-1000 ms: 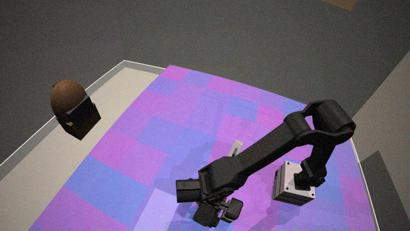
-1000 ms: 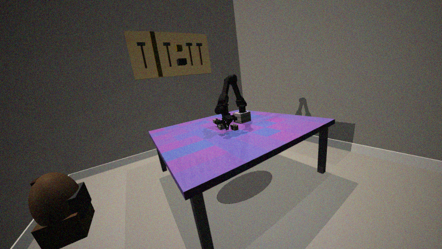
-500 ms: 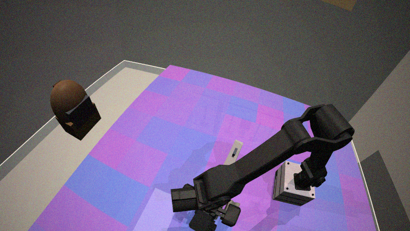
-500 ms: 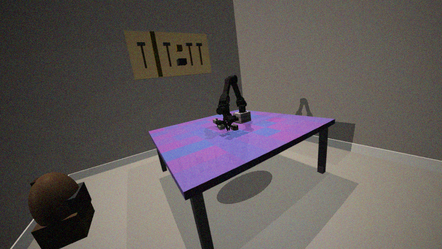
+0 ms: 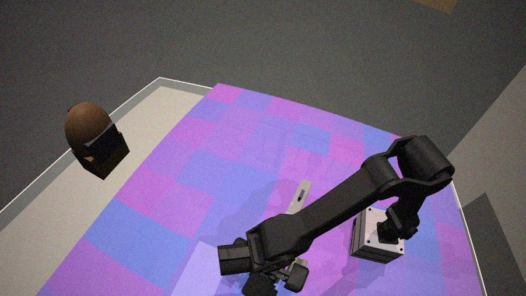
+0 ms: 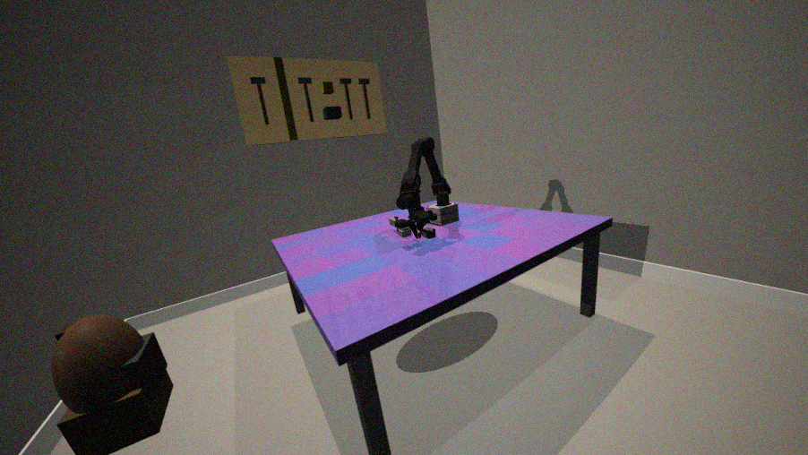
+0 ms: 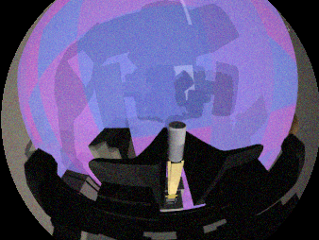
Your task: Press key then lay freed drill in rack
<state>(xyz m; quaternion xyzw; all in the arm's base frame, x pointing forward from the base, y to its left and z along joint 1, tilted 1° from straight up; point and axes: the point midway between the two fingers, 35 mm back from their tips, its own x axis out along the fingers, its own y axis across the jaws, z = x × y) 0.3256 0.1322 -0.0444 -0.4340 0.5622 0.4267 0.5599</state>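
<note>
Right now the drill is 40 mm to the right of my gripper tip, 30 mm above it and 10 mm behind it. Round my gripper tip: long grey block (200 mm to the right, 50 mm behind, 30 mm above); grooved grey rack (80 mm behind, 20 mm to the right); dark key (230 mm to the right, 60 mm behind, 40 mm above).
</note>
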